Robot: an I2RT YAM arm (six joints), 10 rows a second.
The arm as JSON. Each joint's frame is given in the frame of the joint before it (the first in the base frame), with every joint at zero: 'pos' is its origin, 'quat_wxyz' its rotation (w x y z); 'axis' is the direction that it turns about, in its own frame. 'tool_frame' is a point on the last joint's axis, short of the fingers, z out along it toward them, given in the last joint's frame.
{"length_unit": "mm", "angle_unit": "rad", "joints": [
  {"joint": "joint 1", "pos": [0.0, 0.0, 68.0], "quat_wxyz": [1.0, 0.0, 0.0, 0.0], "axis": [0.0, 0.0, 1.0]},
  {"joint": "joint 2", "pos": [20.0, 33.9, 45.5], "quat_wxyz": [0.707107, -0.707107, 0.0, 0.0], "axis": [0.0, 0.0, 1.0]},
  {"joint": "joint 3", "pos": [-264.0, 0.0, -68.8], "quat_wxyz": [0.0, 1.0, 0.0, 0.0], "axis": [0.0, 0.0, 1.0]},
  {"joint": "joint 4", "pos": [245.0, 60.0, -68.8], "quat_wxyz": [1.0, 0.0, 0.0, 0.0], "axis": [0.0, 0.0, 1.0]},
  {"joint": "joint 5", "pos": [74.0, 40.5, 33.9], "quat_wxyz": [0.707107, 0.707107, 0.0, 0.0], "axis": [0.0, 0.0, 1.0]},
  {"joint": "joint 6", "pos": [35.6, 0.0, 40.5], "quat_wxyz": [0.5, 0.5, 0.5, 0.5], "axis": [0.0, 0.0, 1.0]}
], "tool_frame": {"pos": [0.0, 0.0, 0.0], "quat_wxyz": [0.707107, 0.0, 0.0, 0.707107]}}
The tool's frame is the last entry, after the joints.
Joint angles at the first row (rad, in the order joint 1, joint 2, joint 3, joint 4, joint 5, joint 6):
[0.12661, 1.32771, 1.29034, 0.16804, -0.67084, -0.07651]
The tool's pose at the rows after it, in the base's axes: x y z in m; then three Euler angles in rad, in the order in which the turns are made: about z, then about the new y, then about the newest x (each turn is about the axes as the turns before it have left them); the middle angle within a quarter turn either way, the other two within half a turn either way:
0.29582, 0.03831, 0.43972, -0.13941, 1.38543, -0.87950
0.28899, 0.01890, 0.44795, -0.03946, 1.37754, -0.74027
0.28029, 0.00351, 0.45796, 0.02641, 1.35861, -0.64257
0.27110, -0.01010, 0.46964, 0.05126, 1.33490, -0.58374
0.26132, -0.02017, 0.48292, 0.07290, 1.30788, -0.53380
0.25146, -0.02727, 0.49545, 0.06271, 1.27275, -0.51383
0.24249, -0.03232, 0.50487, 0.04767, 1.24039, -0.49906
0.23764, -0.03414, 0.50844, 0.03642, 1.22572, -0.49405
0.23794, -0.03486, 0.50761, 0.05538, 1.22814, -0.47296
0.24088, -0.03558, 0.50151, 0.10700, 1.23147, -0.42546
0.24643, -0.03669, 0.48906, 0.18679, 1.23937, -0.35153
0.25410, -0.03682, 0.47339, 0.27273, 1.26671, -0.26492
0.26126, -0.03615, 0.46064, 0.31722, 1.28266, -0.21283
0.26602, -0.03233, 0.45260, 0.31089, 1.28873, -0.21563
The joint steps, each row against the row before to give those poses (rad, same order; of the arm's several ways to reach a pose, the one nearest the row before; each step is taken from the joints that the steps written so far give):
[-0.07387, -0.02061, 0.00001, 0.00166, -0.01921, 0.03086]
[-0.06828, -0.02358, 0.00258, 0.01008, -0.02673, 0.03956]
[-0.05766, -0.02315, 0.00924, 0.00870, -0.02298, 0.03445]
[-0.05426, -0.01901, 0.01985, 0.00241, -0.01703, 0.02882]
[-0.04410, -0.01588, 0.02820, 0.00075, -0.01146, 0.03040]
[-0.03442, -0.01529, 0.02533, 0.00658, 0.00000, 0.02104]
[-0.02710, -0.01542, 0.01516, 0.01032, 0.00678, 0.01589]
[-0.01140, -0.01063, 0.00260, 0.00358, 0.00646, 0.00461]
[-0.00250, -0.00009, -0.00435, 0.00576, 0.00104, 0.00856]
[0.00003, 0.00082, -0.02864, 0.03578, -0.00043, 0.02131]
[0.00115, 0.00213, -0.05344, 0.05903, 0.00009, 0.02931]
[0.00766, 0.00646, -0.05144, 0.02970, 0.00842, 0.01236]
[0.01059, 0.01004, -0.03846, 0.02582, 0.01666, -0.00187]
[0.02006, 0.00604, -0.02389, 0.01445, 0.02069, -0.01615]

